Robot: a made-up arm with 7 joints.
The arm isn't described. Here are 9 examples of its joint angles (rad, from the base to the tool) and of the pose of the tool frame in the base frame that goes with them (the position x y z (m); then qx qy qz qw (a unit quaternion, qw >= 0)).
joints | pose
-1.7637 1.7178 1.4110 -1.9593 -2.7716 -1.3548 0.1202 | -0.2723 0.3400 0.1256 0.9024 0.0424 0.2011 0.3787
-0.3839 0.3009 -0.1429 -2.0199 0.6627 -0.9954 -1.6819 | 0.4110 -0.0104 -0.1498 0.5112 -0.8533 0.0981 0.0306
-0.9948 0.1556 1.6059 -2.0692 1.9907 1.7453 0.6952 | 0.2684 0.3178 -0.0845 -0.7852 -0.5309 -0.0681 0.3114
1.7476 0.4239 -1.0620 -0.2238 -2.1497 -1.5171 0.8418 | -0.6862 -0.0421 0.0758 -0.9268 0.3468 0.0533 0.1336
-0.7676 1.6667 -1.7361 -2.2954 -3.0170 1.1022 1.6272 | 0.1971 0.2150 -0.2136 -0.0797 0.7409 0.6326 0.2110
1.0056 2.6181 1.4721 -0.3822 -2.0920 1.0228 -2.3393 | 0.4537 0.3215 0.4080 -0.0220 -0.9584 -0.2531 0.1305
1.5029 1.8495 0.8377 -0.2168 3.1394 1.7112 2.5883 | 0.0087 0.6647 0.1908 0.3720 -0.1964 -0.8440 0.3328
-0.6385 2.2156 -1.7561 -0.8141 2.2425 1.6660 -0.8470 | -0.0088 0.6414 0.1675 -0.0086 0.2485 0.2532 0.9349
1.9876 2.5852 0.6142 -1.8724 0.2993 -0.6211 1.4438 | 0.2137 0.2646 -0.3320 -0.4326 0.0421 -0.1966 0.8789
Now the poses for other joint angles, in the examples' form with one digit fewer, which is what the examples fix.
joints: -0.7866 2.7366 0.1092 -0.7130 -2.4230 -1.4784 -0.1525
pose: -0.190 0.226 0.604 0.363 0.594 -0.499 0.516
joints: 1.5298 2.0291 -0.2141 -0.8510 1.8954 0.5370 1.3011
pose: 0.024 0.659 -0.017 0.514 -0.118 0.662 0.532
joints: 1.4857 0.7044 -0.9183 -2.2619 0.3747 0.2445 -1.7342
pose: -0.270 -0.069 -0.245 -0.174 -0.327 -0.667 0.647
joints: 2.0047 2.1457 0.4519 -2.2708 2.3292 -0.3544 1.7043
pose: 0.046 0.278 -0.237 -0.125 0.075 0.908 0.393
